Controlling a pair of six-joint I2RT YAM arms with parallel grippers.
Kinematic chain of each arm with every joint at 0, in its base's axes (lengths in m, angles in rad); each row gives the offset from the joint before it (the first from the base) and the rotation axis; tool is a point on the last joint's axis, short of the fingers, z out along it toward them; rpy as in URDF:
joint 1: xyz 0 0 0.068 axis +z
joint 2: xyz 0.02 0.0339 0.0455 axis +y
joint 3: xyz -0.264 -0.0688 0 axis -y
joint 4: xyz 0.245 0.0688 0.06 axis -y
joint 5: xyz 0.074 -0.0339 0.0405 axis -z
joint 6: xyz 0.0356 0 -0.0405 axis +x
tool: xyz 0 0 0 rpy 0 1.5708 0
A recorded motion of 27 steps. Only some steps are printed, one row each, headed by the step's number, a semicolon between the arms.
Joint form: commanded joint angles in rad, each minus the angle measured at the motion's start. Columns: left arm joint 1, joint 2, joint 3, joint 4, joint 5, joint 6; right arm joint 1, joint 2, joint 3, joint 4, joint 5, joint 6.
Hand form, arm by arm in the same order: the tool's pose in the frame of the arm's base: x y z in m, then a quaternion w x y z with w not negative. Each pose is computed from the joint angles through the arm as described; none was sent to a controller.
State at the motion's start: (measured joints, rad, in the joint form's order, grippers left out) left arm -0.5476 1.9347 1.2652 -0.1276 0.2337 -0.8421; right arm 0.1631 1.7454 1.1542 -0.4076 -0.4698 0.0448
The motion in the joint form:
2: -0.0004 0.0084 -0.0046 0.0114 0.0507 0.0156; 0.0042 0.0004 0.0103 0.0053 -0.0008 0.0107
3: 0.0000 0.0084 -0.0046 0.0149 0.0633 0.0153; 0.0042 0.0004 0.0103 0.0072 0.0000 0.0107
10: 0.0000 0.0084 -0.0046 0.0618 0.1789 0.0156; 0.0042 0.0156 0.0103 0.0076 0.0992 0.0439
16: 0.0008 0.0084 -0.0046 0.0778 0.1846 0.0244; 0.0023 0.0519 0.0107 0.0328 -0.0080 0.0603
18: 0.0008 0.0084 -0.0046 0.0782 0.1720 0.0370; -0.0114 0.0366 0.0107 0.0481 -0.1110 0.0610
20: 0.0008 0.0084 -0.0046 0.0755 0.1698 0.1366; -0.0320 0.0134 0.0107 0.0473 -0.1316 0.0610
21: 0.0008 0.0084 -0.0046 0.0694 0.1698 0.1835; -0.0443 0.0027 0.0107 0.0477 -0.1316 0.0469
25: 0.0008 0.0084 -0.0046 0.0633 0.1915 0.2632; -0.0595 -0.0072 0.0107 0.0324 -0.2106 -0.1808
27: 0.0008 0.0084 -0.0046 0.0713 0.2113 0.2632; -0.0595 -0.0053 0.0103 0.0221 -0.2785 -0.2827
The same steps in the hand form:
2: 0.3528 -0.2271 0.1739 0.20482 -0.07444 0.91558 -0.33795; 0.3545 0.0762 0.2011 0.25487 -0.11937 0.92561 0.25306
3: 0.3529 -0.2274 0.1743 0.20221 -0.07199 0.91443 -0.34313; 0.3547 0.0762 0.2012 0.25582 -0.11946 0.92543 0.25273
10: 0.3530 -0.2320 0.1789 0.18341 -0.04362 0.89986 -0.39333; 0.3573 0.0734 0.1948 0.25354 -0.08918 0.93986 0.21079
16: 0.3540 -0.2324 0.1802 0.18949 -0.03691 0.89672 -0.39828; 0.3611 0.0769 0.1851 0.23707 -0.09391 0.93087 0.26166
18: 0.3543 -0.2321 0.1801 0.19607 -0.03385 0.89770 -0.39311; 0.3608 0.0749 0.1928 0.24301 -0.10483 0.91399 0.30754
20: 0.3542 -0.2320 0.1799 0.21501 0.01014 0.89896 -0.38150; 0.3600 0.0678 0.2012 0.25444 -0.10138 0.90889 0.31450
21: 0.3539 -0.2318 0.1794 0.22150 0.03059 0.89965 -0.37501; 0.3598 0.0632 0.2049 0.26364 -0.10374 0.90715 0.31114
25: 0.3529 -0.2320 0.1791 0.22787 0.07011 0.89693 -0.37238; 0.3574 0.0597 0.2087 0.29371 -0.20868 0.87878 0.31294
27: 0.3529 -0.2327 0.1800 0.22563 0.07484 0.89348 -0.38102; 0.3555 0.0613 0.2086 0.30215 -0.25898 0.85635 0.32910

